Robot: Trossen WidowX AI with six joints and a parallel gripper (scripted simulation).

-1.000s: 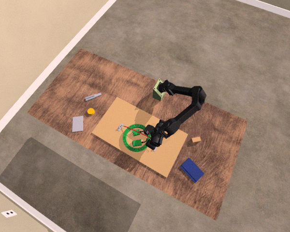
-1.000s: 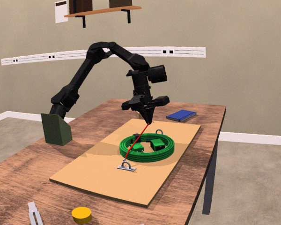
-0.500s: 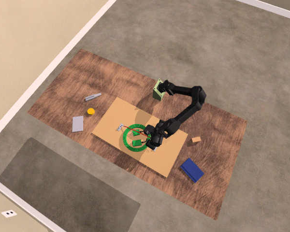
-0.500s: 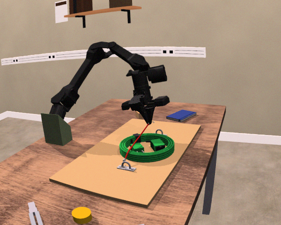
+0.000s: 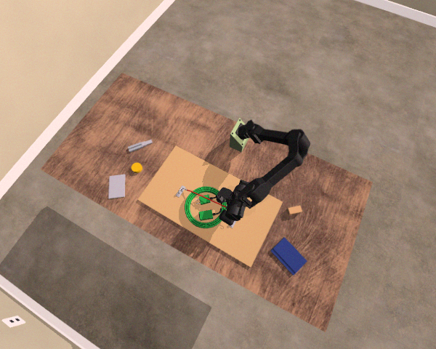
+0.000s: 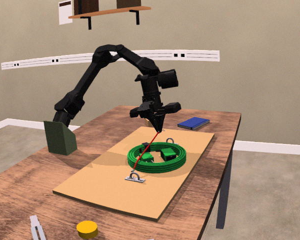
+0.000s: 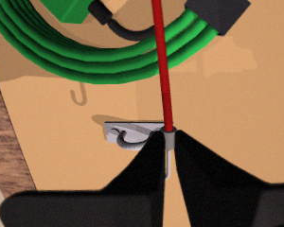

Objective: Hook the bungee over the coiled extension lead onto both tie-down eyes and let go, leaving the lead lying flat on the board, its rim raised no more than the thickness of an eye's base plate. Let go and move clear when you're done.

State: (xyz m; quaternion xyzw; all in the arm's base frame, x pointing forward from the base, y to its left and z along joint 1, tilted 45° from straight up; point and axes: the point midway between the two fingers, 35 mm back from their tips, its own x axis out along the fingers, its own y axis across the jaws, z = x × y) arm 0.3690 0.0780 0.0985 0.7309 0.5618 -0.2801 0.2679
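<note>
Right now my hand is 40 mm short of the extension lead, 120 mm to the left of it and 70 mm above it. Also, from my hand: wooden block 130 mm behind, 260 mm to the left, 80 mm below; then yellow disc 10 mm ahead, 540 mm to the right, 90 mm below; then grey plate 130 mm ahead, 580 mm to the right, 100 mm below.
</note>
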